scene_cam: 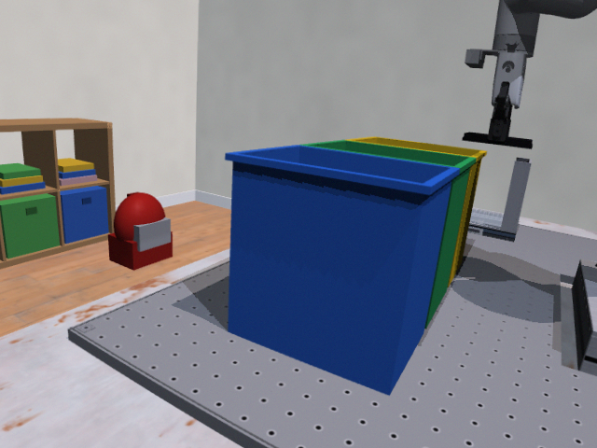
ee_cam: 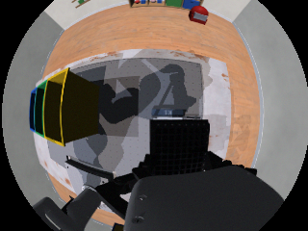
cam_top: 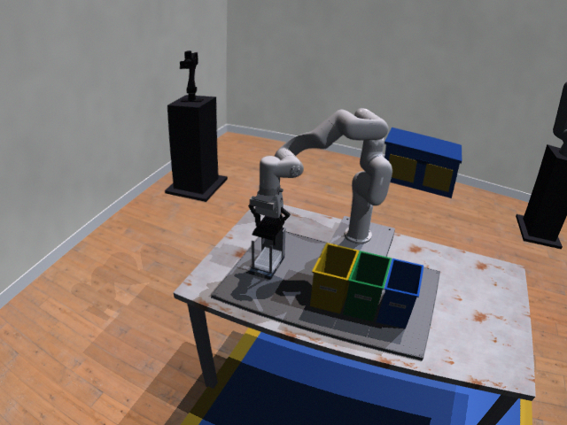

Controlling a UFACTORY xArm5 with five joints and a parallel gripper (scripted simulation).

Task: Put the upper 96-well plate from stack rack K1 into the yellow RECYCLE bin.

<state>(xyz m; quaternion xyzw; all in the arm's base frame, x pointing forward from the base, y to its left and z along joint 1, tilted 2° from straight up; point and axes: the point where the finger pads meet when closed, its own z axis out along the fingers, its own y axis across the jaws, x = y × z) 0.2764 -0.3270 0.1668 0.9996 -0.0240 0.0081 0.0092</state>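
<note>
Right now the yellow bin is 100 mm ahead of my hand, 300 mm to the left of it and 110 mm below it. From my hand the other things lie so: rack post: 50 mm behind, 50 mm to the left, 110 mm below; pale plate: 170 mm below; dark 96-well plate: 10 mm below.
</note>
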